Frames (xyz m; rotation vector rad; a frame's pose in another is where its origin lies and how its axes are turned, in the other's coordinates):
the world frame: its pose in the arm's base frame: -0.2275 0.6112 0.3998 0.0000 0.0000 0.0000
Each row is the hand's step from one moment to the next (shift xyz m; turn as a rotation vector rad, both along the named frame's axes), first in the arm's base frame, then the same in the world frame.
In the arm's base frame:
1: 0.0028 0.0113 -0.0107 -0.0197 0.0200 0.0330
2: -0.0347 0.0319 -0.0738 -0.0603 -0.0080 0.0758
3: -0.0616 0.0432 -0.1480 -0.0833 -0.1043 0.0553
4: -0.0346 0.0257 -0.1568 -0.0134 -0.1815 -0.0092
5: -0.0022 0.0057 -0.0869 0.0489 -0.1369 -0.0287
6: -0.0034 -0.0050 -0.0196 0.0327 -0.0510 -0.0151
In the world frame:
1: 0.0028 0.0113 -0.0107 -0.0197 0.0200 0.0330
2: -0.0347 0.0319 -0.0738 -0.0603 -0.0080 0.0758
3: -0.0616 0.0432 -0.1480 -0.0833 -0.1043 0.0553
4: -0.0346 0.0257 -0.1568 -0.0134 -0.1815 -0.0092
5: -0.0022 0.0057 -0.0869 0.0489 -0.1369 -0.0287
6: -0.0034 -0.0050 -0.0196 0.0327 -0.0510 -0.0151

